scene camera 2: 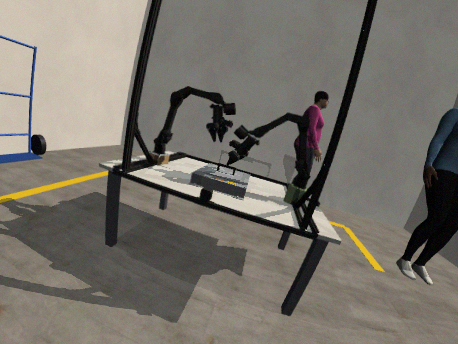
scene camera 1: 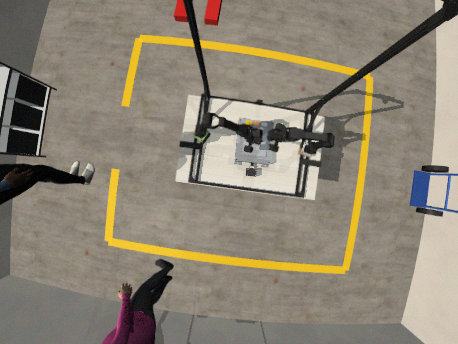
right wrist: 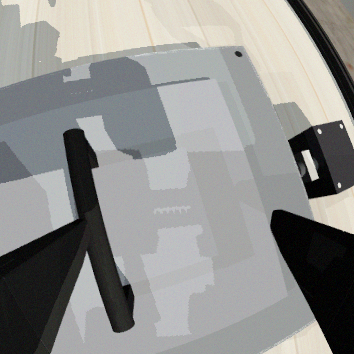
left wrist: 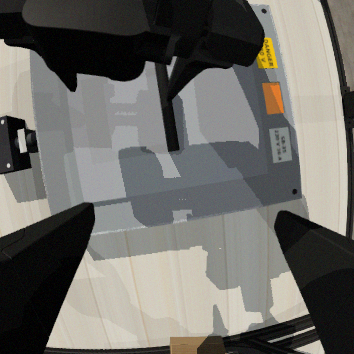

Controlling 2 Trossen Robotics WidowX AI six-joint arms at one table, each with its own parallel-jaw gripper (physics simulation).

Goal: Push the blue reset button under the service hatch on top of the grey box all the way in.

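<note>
The grey box stands mid-table. Its service hatch is shut and lies flat, with a black bar handle. The blue button does not show. My right gripper is open, low over the hatch. In the right wrist view one fingertip overlaps the handle's side and the other is towards the box's edge; I cannot tell if they touch. My left gripper is open and higher, over the box's edge.
A black device stands beside the box. Yellow and orange labels are on the box's top. Black frame rails edge the table. A green block is at the right arm's base. People stand off the table.
</note>
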